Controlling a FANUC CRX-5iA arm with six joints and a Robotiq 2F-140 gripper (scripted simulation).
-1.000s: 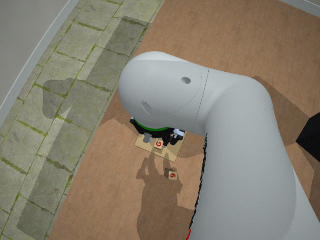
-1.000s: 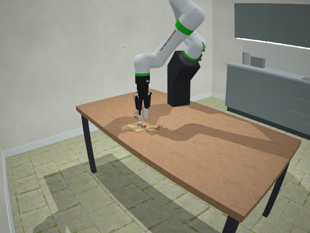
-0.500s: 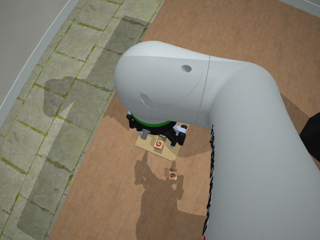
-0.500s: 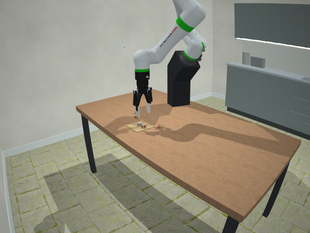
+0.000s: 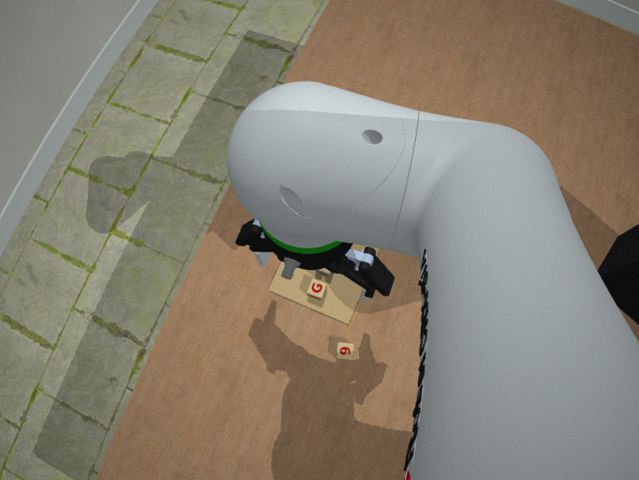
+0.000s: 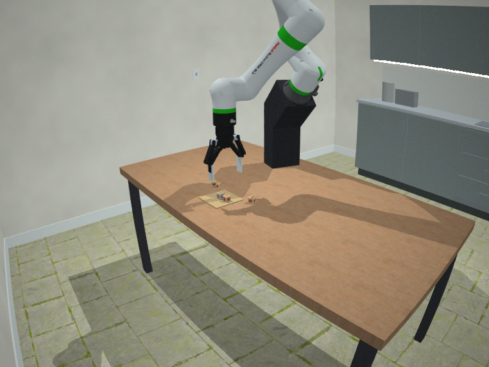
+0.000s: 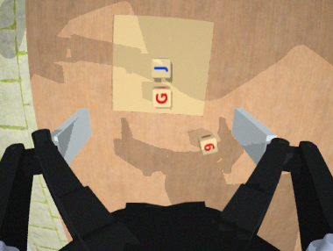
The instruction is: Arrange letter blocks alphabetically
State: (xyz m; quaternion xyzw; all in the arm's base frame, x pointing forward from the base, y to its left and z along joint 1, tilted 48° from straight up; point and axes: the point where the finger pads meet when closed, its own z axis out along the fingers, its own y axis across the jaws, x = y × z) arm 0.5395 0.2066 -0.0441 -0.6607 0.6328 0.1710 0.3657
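Right now my hand is 4 cm past the red s block, 19 cm to the left of it and 12 cm above it. Also, from my hand: tan mat 1 cm ahead, 4 cm to the right, 13 cm below; then red g block 11 cm below; then blue j block 1 cm ahead, 4 cm to the right, 11 cm below.
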